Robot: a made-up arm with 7 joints.
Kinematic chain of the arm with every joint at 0, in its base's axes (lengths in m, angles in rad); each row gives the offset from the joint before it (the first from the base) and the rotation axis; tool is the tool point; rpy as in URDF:
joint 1: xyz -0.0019 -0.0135 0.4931 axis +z
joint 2: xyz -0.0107 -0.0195 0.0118 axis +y
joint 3: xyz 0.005 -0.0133 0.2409 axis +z
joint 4: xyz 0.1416 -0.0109 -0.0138 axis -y
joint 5: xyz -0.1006 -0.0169 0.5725 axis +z
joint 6: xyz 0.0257 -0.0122 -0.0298 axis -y
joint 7: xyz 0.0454 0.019 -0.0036 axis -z
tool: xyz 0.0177 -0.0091 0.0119 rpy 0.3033 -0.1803 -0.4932
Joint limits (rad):
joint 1: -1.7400..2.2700
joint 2: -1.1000..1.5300
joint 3: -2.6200..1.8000
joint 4: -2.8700..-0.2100
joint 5: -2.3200..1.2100
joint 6: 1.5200..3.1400
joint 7: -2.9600..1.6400
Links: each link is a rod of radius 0.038 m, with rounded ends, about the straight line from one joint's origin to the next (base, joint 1, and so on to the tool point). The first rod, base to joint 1, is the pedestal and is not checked.
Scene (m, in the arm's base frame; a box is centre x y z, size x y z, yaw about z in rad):
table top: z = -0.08
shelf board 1: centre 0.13 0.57 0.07 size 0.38 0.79 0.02 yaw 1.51
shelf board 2: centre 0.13 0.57 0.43 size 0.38 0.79 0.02 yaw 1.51
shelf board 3: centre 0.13 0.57 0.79 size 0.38 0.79 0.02 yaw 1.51
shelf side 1: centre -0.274 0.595 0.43 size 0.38 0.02 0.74 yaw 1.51
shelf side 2: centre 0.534 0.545 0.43 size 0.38 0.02 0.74 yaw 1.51
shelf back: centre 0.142 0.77 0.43 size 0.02 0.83 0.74 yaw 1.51
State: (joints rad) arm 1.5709 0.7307 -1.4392 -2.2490 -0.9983 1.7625 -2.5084
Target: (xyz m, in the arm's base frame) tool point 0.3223 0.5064 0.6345
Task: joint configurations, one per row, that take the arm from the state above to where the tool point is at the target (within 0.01 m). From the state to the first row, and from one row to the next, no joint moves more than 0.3 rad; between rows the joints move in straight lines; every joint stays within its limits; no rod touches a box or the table.
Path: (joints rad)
1: 1.5277 0.4692 -1.3544 -2.3377 -1.0009 1.9046 -2.5729
2: 1.4845 0.2076 -1.2696 -2.4264 -1.0036 2.0467 -2.6374
3: 1.4414 -0.0539 -1.1847 -2.5151 -1.0062 2.1887 -2.7019
4: 1.3982 -0.3154 -1.0999 -2.6039 -1.0088 2.3308 -2.7665
5: 1.3550 -0.5769 -1.0151 -2.6926 -1.0115 2.4729 -2.8310
6: 1.3118 -0.8385 -0.9303 -2.7813 -1.0141 2.6150 -2.8955
7: 1.2686 -1.1000 -0.8455 -2.8700 -1.0167 2.7570 -2.9600
8: 1.4196 -0.9119 -0.7729 -2.7044 -1.0014 2.4695 -2.8339
9: 1.5705 -0.7239 -0.7002 -2.5388 -0.9860 2.1820 -2.7078
10: 1.7215 -0.5358 -0.6276 -2.3732 -0.9706 1.8945 -2.5817

